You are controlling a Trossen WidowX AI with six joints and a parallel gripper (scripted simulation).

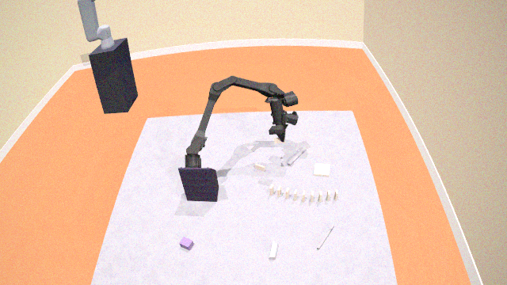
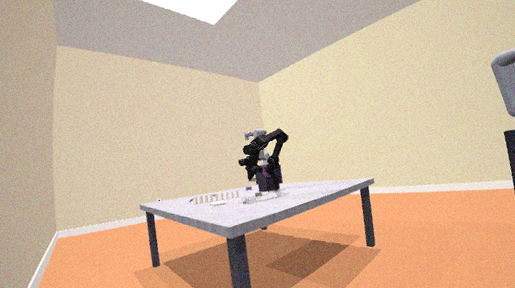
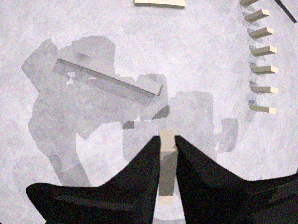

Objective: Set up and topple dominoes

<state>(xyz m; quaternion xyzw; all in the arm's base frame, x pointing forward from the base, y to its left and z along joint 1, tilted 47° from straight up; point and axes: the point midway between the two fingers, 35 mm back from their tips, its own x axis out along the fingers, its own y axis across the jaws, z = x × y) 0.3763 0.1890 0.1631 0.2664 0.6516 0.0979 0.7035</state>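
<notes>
The thin grey rod lies 70 mm ahead of my gripper tip, 20 mm to the left of it and 110 mm below it. Also, from my gripper tip: flat square tile: 190 mm ahead, 80 mm to the right, 110 mm below; purple block: 390 mm behind, 550 mm to the right, 100 mm below.
</notes>
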